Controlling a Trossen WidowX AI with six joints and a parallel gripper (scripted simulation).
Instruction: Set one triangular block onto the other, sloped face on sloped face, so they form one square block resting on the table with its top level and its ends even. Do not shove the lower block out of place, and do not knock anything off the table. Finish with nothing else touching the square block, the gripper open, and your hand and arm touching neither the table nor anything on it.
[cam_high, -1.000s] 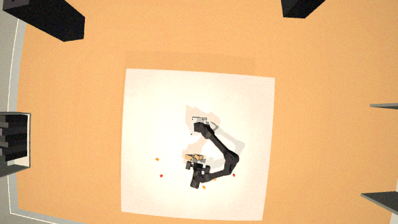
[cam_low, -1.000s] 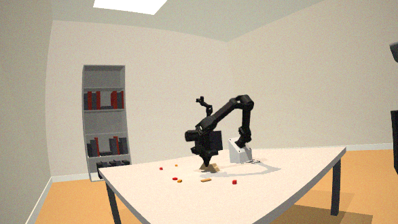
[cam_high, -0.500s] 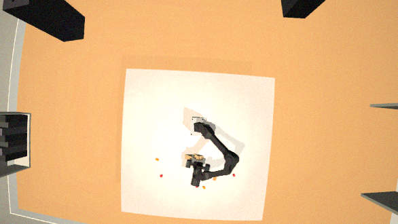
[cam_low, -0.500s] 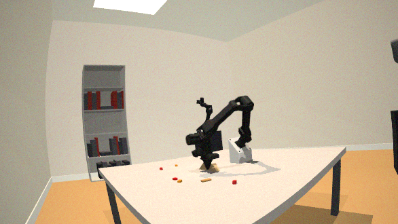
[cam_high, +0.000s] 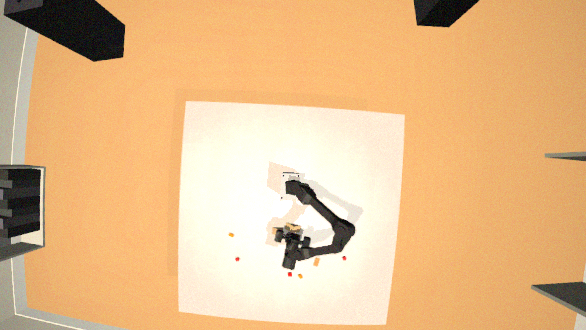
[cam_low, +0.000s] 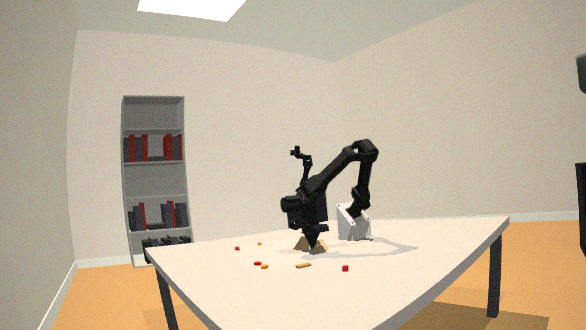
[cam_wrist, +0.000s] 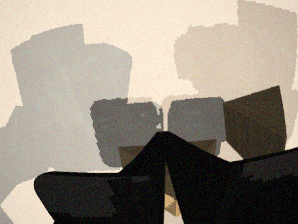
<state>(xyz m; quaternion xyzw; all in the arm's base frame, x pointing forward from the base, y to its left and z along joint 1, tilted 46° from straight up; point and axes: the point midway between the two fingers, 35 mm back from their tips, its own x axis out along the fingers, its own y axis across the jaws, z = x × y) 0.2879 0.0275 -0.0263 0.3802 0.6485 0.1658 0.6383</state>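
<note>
The tan triangular block lies 40 mm behind my gripper tip and 10 mm above it. Round my gripper tip: tan bar 180 mm ahead, 130 mm to the left, 10 mm below.
</note>
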